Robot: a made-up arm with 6 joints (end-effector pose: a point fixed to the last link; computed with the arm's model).
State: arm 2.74 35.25 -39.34 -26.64 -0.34 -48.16
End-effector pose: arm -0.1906 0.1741 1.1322 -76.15 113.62 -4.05
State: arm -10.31 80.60 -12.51 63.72 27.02 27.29
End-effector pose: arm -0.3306 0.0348 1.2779 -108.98 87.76 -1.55
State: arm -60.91 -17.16 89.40 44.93 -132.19 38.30
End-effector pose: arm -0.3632 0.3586 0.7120 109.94 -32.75 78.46
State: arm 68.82 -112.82 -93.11 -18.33 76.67 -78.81
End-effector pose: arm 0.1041 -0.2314 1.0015 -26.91 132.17 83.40
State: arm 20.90 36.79 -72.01 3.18 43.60 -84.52
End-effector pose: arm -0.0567 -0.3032 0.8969 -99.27 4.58 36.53
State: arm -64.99 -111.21 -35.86 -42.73 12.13 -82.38
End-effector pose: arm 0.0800 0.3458 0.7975 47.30 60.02 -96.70
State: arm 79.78 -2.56 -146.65 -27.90 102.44 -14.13
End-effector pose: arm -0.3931 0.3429 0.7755 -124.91 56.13 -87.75
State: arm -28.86 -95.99 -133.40 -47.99 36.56 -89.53
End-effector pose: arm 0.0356 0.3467 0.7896 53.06 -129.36 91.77
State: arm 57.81 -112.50 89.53 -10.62 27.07 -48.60
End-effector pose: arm -0.4229 -0.0512 0.9867 -166.19 -4.16 -34.90
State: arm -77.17 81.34 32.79 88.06 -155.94 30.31
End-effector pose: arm -0.2994 -0.2537 1.0742 108.46 108.29 55.49
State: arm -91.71 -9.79 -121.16 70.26 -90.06 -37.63
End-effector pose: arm -0.4121 -0.0369 1.1504 -94.83 82.82 -8.58
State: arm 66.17 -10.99 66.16 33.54 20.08 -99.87
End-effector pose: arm -0.2618 -0.0599 1.0668 102.94 84.79 29.24
